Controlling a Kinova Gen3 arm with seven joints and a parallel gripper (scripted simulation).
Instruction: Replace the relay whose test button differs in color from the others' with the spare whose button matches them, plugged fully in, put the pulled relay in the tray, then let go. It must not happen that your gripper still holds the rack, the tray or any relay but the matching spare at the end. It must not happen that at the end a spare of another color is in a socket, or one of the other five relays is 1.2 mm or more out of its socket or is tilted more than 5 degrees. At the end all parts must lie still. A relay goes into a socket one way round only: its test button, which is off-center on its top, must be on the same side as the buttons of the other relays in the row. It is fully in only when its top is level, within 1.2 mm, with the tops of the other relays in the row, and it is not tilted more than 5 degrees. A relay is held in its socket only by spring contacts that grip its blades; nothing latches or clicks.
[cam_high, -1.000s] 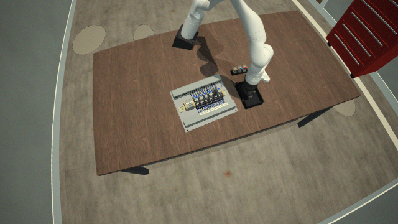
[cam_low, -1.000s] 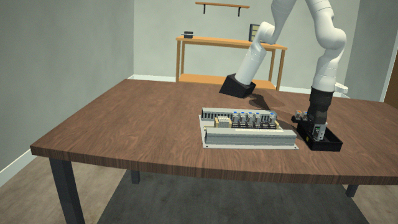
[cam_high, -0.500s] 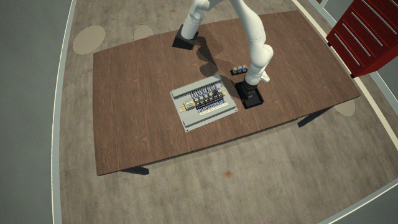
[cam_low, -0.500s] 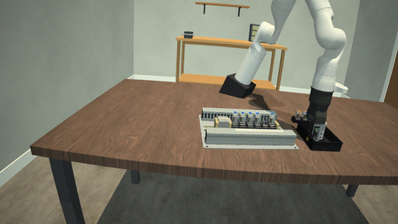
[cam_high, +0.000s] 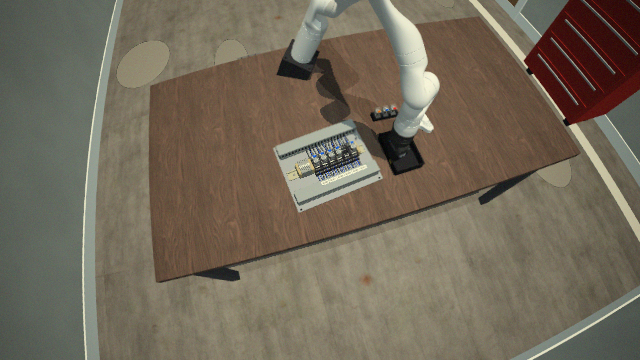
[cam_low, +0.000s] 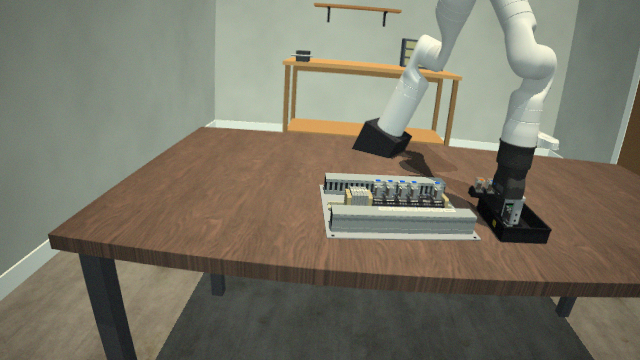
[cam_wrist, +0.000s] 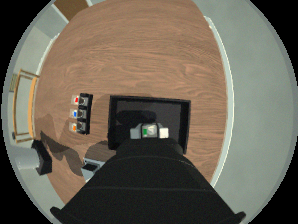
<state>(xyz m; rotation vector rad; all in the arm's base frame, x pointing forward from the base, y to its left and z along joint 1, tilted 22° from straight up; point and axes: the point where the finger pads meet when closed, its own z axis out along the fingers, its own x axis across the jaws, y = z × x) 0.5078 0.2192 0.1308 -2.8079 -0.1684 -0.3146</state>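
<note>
Now: the grey relay 10 mm below my hand. Also, from my hand: black tray 20 mm below, 10 mm to the left; black stand 180 mm behind, 20 mm below, 10 mm to the left.
</note>
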